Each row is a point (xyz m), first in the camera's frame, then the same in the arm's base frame.
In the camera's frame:
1: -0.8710 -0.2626 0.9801
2: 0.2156 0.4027 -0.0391
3: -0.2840 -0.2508 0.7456
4: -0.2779 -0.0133 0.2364
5: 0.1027 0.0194 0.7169
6: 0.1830 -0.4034 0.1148
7: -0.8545 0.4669 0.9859
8: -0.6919 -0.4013 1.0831
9: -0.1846 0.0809 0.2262
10: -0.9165 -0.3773 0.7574
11: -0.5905 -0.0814 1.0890
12: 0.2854 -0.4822 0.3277
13: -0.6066 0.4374 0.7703
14: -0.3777 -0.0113 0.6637
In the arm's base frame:
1: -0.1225 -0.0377 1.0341
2: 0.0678 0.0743 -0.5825
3: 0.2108 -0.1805 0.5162
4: -0.1122 -0.1510 0.0574
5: 0.4681 0.0140 0.1707
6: 0.2396 -0.6080 -0.1588
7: -0.2041 0.6350 0.7635
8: 0.0998 -0.1478 1.0543
9: -0.0559 -0.0785 -0.0389
10: -0.2729 -0.2208 0.9411
11: 0.1416 0.1378 0.8829
12: 0.4561 -0.6134 -0.0359
13: -0.1264 0.4997 0.4728
14: 0.0558 0.0206 0.4247

